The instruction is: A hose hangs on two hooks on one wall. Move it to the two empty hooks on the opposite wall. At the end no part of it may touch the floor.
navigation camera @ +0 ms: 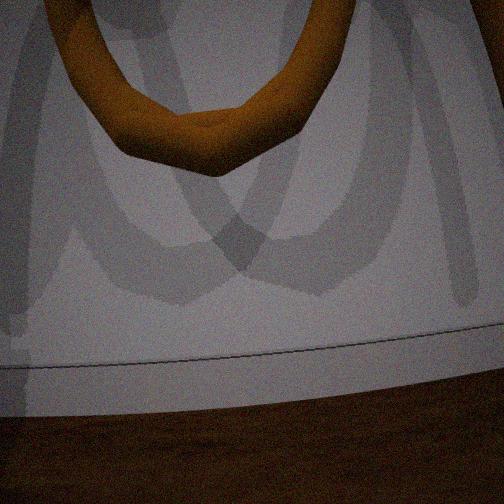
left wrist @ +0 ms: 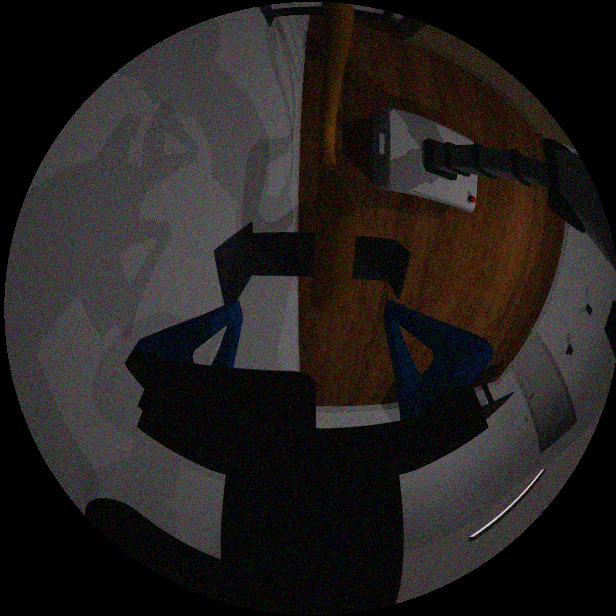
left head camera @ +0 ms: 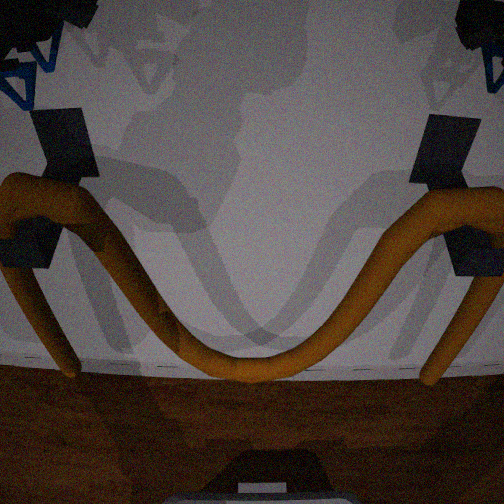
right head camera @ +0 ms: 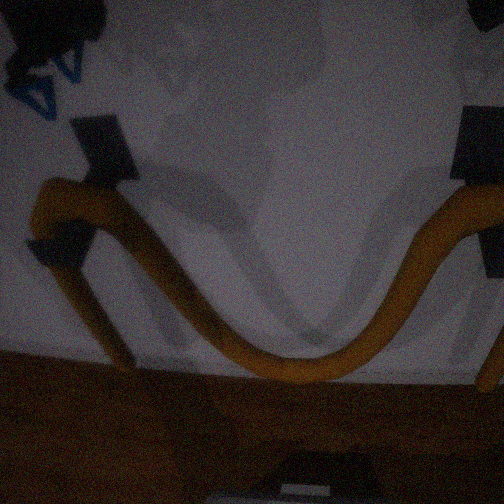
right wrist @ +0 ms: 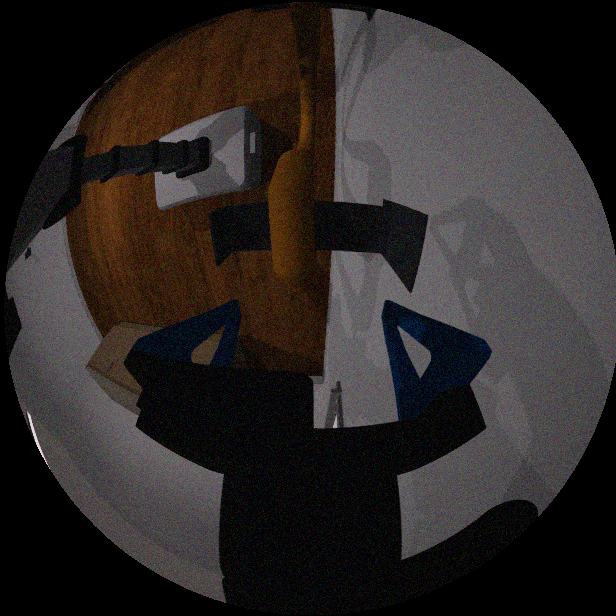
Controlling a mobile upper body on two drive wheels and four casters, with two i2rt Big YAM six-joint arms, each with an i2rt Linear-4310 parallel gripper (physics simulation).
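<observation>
An orange hose (left head camera: pixel 250 362) hangs on a white wall over two dark hooks, the left hook (left head camera: pixel 62 145) and the right hook (left head camera: pixel 445 150). It sags low between them, and both ends hang down close to the baseboard. My left gripper (left head camera: pixel 35 70) is open and empty just above the left hook. In the left wrist view its fingers (left wrist: pixel 313 310) stand apart above the hook (left wrist: pixel 258 255). My right gripper (left head camera: pixel 492 70) is open and empty above the right hook. The right wrist view shows its fingers (right wrist: pixel 310 307) above the hook (right wrist: pixel 367 226), with the hose (right wrist: pixel 293 218) draped over it.
A dark wooden floor (left head camera: pixel 250 430) meets the wall at a white baseboard (navigation camera: pixel 250 380). My own base (left head camera: pixel 262 482) stands close to the wall, below the hose's sag. A tan cabinet (right wrist: pixel 112 362) shows at the edge of the right wrist view.
</observation>
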